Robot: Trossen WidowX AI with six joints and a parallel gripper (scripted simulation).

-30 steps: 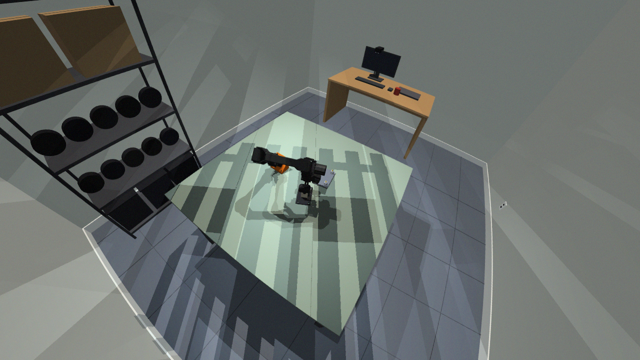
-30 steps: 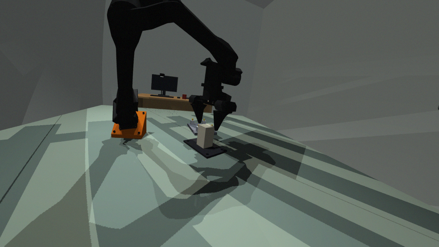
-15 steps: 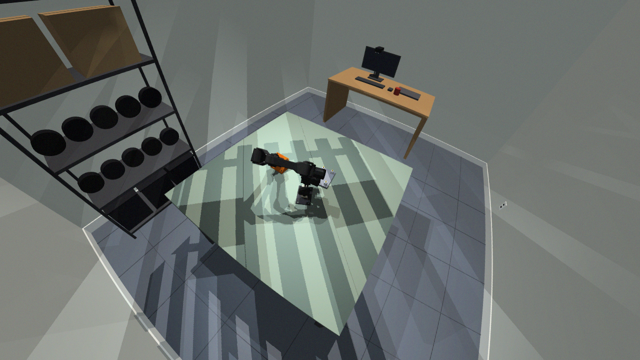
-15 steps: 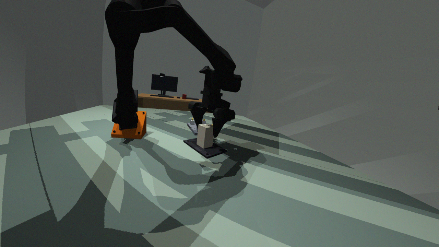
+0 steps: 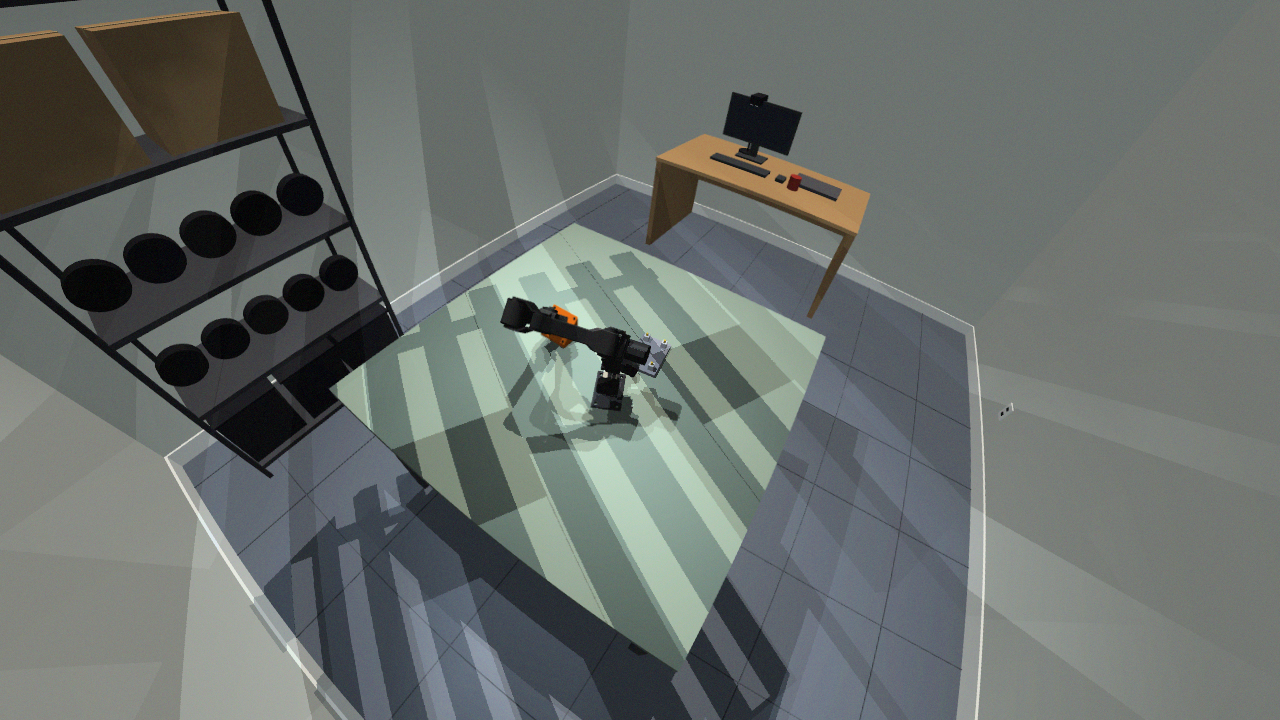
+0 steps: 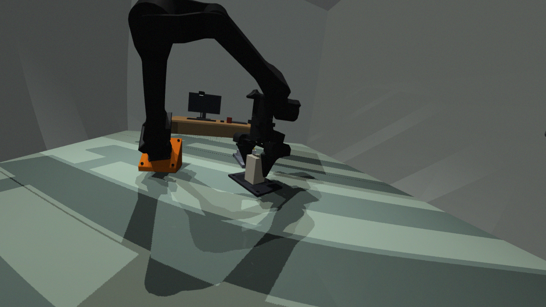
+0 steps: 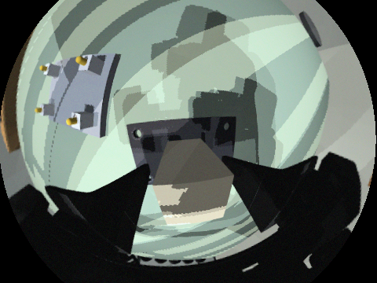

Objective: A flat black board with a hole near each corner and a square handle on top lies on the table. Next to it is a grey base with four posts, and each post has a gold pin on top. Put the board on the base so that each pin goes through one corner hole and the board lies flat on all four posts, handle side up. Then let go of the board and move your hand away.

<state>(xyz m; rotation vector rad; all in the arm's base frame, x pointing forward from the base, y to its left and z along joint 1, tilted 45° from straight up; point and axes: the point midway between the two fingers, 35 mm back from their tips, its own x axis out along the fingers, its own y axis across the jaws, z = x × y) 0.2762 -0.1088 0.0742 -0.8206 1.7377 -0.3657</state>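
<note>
Now: the grey base 20 cm to the left of my gripper tip, 5 cm ahead of it and 3 cm below it. From my gripper tip the other things lie so: black board 1 cm below.
</note>
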